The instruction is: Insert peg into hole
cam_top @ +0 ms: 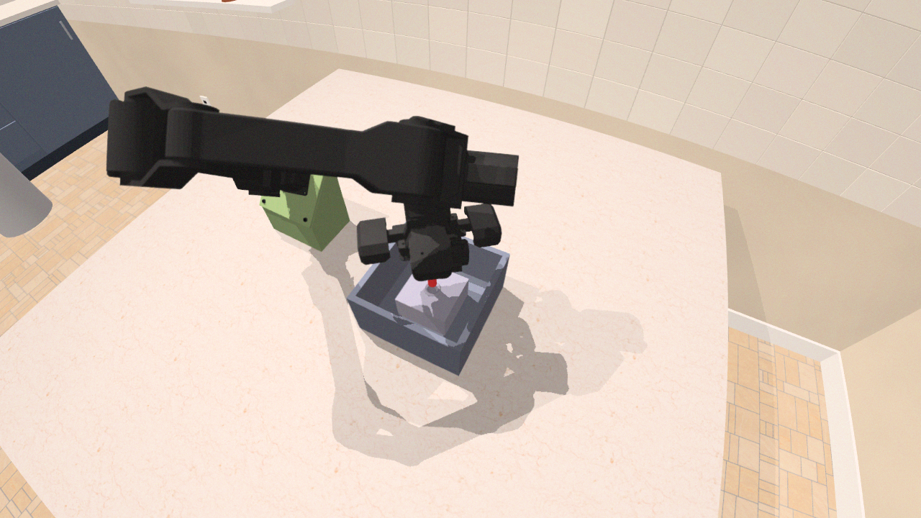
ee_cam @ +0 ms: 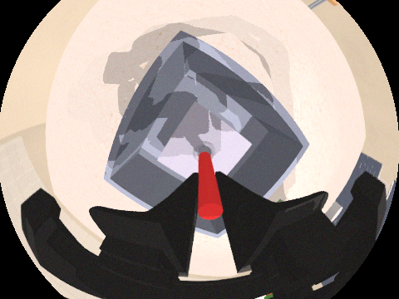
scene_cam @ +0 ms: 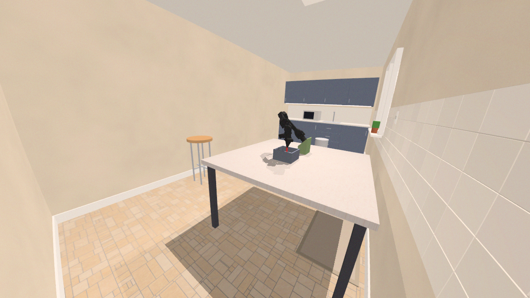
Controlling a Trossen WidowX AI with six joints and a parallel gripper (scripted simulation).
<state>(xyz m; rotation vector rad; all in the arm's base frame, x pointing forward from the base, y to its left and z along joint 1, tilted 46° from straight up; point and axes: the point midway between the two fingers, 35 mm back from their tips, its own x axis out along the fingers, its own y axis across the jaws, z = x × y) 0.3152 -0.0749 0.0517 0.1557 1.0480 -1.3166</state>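
My gripper is now 10 cm above the pale grey plate. From my hand the other things lie so: box 12 cm below; red peg 4 cm below.
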